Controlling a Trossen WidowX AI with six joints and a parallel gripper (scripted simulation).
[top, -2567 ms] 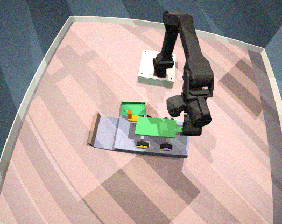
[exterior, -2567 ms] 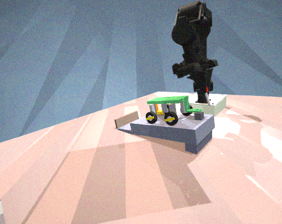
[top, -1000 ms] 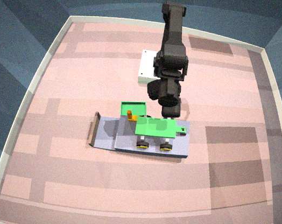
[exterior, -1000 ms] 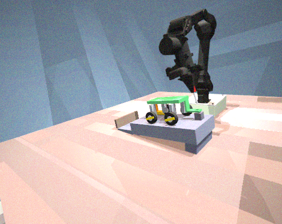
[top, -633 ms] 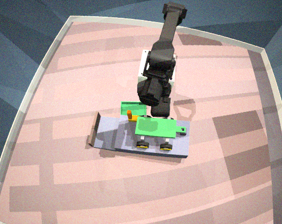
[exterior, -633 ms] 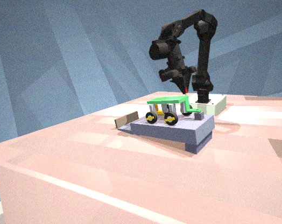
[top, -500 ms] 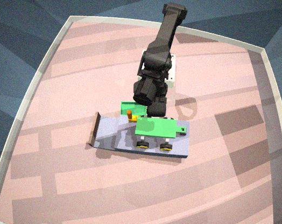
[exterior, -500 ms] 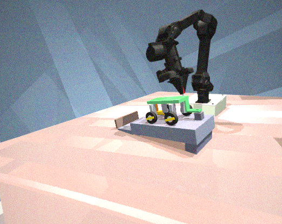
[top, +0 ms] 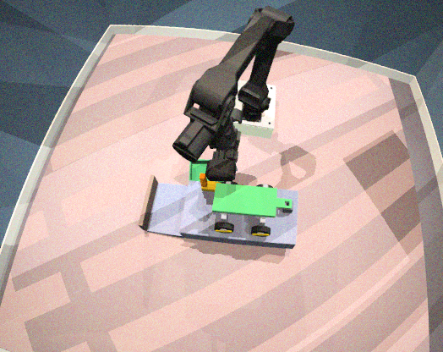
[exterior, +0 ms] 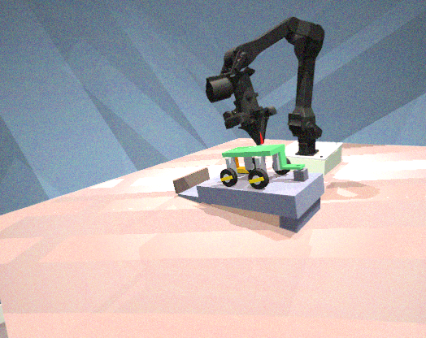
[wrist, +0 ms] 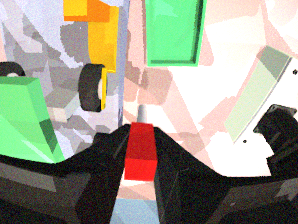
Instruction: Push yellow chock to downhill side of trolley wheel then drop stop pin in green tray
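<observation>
Now: the green tray 3 cm behind my gripper tip, 6 cm to the right of it and 15 cm below it. The rest, counted from my gripper tip: trolley (10 cm ahead, 4 cm to the left, 3 cm below); then red-headed stop pin (right at my gripper tip); then chock (4 cm ahead, 4 cm to the right, 6 cm below).
</observation>
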